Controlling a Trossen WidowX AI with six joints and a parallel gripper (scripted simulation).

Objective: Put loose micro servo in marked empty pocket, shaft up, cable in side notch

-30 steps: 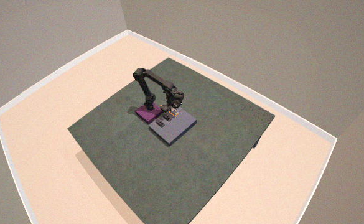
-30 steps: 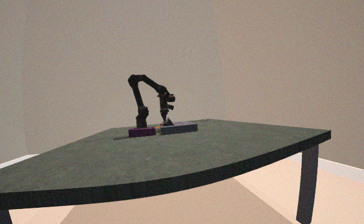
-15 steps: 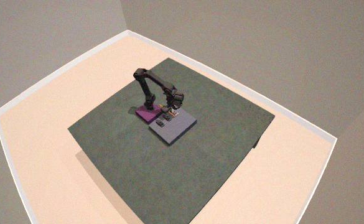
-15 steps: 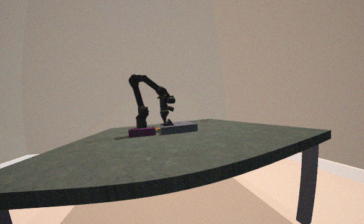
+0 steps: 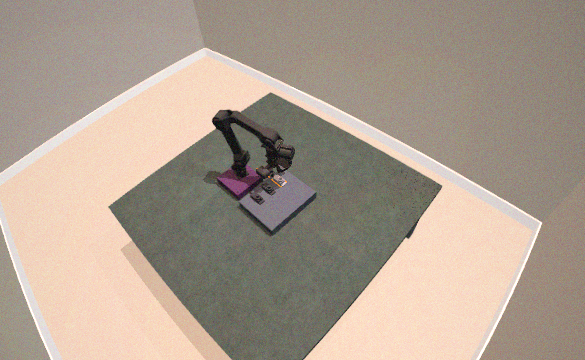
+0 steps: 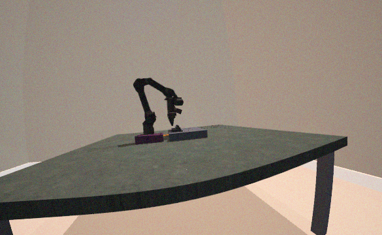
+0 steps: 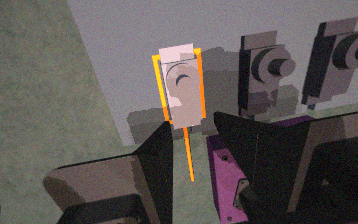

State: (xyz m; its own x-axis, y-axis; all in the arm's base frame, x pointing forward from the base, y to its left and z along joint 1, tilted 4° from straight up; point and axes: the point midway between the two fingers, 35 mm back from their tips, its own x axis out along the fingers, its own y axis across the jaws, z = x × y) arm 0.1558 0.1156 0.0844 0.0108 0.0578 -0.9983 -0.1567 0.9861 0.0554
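The grey deck is 140 mm ahead of my gripper tip, 50 mm to the right of it and 60 mm below it.
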